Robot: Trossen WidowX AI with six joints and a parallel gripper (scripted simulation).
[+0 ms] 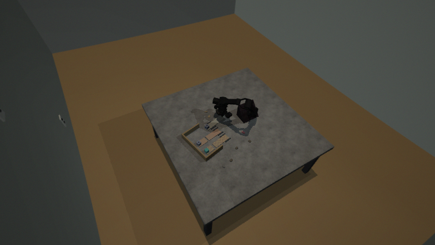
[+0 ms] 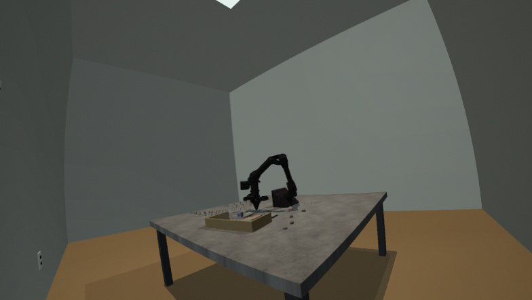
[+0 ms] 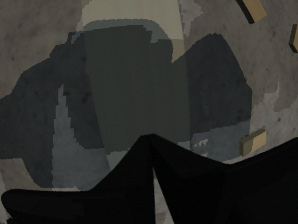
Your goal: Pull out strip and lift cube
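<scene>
Right now the pale strip is 90 mm ahead of my gripper tip and 30 mm to the left of it. The rest, counted from my gripper tip: red bit: 250 mm to the left, 90 mm behind.
</scene>
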